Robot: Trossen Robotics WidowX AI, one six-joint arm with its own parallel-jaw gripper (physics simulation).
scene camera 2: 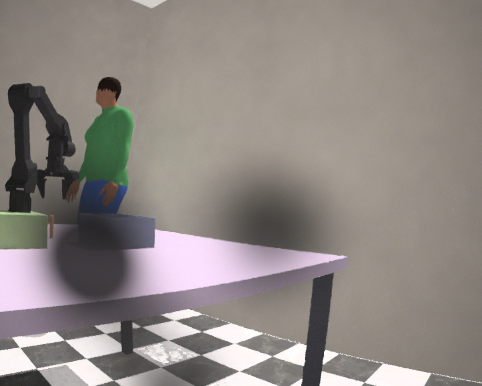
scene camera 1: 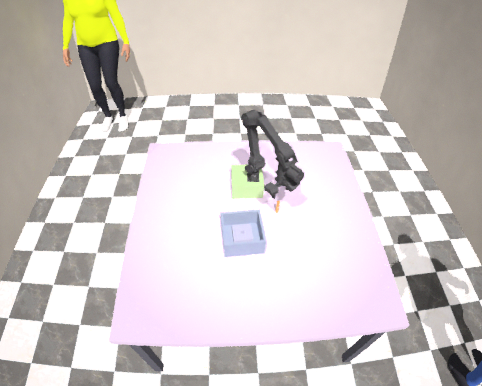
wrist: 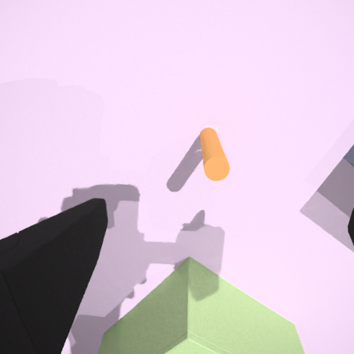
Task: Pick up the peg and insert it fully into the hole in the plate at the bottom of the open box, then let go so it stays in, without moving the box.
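Places are measured from the arm's base along level axes (x right, y ahead, z up), in millimetres.
Pixels of known places: gripper, fingertip midpoint: (scene camera 2: 53, 198) (scene camera 1: 280, 194); arm's base at its link origin: (scene camera 2: 19, 211) (scene camera 1: 253, 177).
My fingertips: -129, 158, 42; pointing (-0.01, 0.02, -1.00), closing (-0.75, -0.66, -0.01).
Observation:
For each thing: its top centre in the pictures, then the offset to it from my fingertips, as dx, dy, dz. Level surfaces: height alone.
- orange peg at its top centre: (scene camera 2: 51, 215) (scene camera 1: 278, 201) +2, -3, -59
- blue-grey open box at its top centre: (scene camera 2: 116, 215) (scene camera 1: 242, 226) +183, +174, -41
- square plate at its top centre: (scene camera 1: 242, 231) +183, +174, -78
- pink table at its surface level: dz -139
The orange peg (scene camera 1: 277, 206) (scene camera 2: 51, 226) (wrist: 215, 157) stands upright on the table, between the green block and the box's far right side in scene camera 1. The blue-grey open box (scene camera 1: 244, 249) (scene camera 2: 132, 232) (wrist: 336, 189) stands apart from it; part of it shows at the right edge of the wrist view. The square plate (scene camera 1: 237, 237) lies on the box's bottom with a small dark hole near its middle. My gripper (scene camera 1: 283, 192) (scene camera 2: 54, 197) (wrist: 233, 215) is open and empty, pointing down, above the peg's height. In the wrist view the peg lies beyond the line between the fingertips.
The green block (scene camera 1: 240, 190) (scene camera 2: 22, 232) (wrist: 245, 305) stands under the arm's base, near the peg. The pink table (scene camera 1: 175, 300) (scene camera 2: 200, 260) bears it all. People stand beyond the table. Dark blurred spots cover part of scene camera 2, including part of the box.

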